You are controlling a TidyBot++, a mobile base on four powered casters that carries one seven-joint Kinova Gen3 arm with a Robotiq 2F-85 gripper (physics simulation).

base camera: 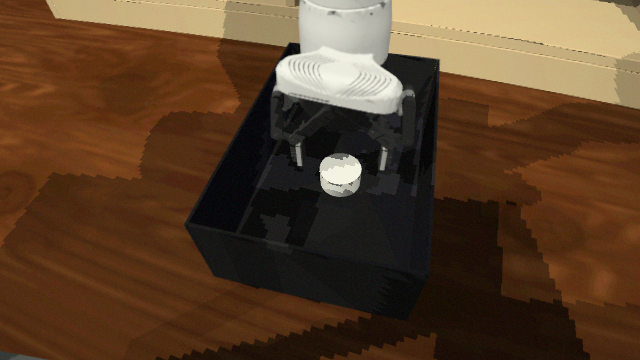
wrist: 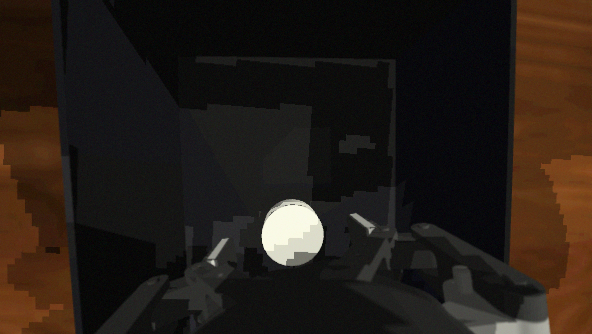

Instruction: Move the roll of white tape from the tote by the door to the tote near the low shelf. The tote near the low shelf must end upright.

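Places are measured from the arm's base along level axes (x ahead, y left, z up), in centimetres.
Where they show: gripper, fingertip midpoint: (base camera: 340,163) (wrist: 292,238).
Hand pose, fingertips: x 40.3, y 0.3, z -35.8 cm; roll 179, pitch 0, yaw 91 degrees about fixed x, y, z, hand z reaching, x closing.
Note:
Things, the pixels of their centre, and the offset from my fingertips. Level surfaces: height alone.
- white tape, body centre: (wrist: 292,230) (base camera: 340,174) dy +0.0, dx +0.3, dz -2.4 cm
- black tote, body centre: (wrist: 298,241) (base camera: 338,157) dy +0.3, dx -0.1, dz +1.1 cm
- Wooden floor, surface height: dz -3.9 cm
The roll of white tape (base camera: 340,175) (wrist: 293,235) lies flat inside a black tote, around the middle of its floor. The black tote (base camera: 320,277) (wrist: 511,125) stands upright on the wooden floor. My gripper (base camera: 341,159) (wrist: 292,238) is open and reaches down into the tote. Its two fingertips stand apart on either side of the roll, with a gap on each side, and do not touch it. The far end of the tote is partly hidden behind the arm in the base camera view. A second tote does not show in either view.
A pale cream low structure (base camera: 475,62) with a long straight edge runs behind the tote's far end. The tote's walls rise around the gripper on its sides. Wooden floor (base camera: 100,225) (wrist: 550,100) with dark shadows surrounds the tote.

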